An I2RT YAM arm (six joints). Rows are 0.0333 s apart.
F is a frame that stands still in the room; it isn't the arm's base.
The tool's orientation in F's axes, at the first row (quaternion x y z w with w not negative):
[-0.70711, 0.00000, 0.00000, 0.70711]
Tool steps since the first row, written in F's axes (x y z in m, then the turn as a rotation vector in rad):
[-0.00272, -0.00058, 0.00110, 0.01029, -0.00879, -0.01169]
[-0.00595, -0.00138, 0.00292, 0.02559, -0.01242, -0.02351]
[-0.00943, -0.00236, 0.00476, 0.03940, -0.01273, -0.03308]
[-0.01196, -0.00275, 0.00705, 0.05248, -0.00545, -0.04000]
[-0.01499, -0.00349, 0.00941, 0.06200, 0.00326, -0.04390]
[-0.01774, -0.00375, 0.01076, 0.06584, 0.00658, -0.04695]
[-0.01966, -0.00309, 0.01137, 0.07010, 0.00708, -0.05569]
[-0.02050, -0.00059, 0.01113, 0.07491, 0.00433, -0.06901]
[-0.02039, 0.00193, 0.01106, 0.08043, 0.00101, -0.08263]
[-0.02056, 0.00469, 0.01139, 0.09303, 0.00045, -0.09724]
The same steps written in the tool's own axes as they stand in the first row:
[-0.00272, -0.00110, -0.00058, 0.01029, 0.01169, -0.00879]
[-0.00595, -0.00292, -0.00138, 0.02559, 0.02351, -0.01242]
[-0.00943, -0.00476, -0.00236, 0.03940, 0.03308, -0.01273]
[-0.01196, -0.00705, -0.00275, 0.05248, 0.04000, -0.00545]
[-0.01499, -0.00941, -0.00349, 0.06200, 0.04390, 0.00326]
[-0.01774, -0.01076, -0.00375, 0.06584, 0.04695, 0.00658]
[-0.01966, -0.01137, -0.00309, 0.07010, 0.05569, 0.00708]
[-0.02050, -0.01113, -0.00059, 0.07491, 0.06901, 0.00433]
[-0.02039, -0.01106, 0.00193, 0.08043, 0.08263, 0.00101]
[-0.02056, -0.01139, 0.00469, 0.09303, 0.09724, 0.00045]

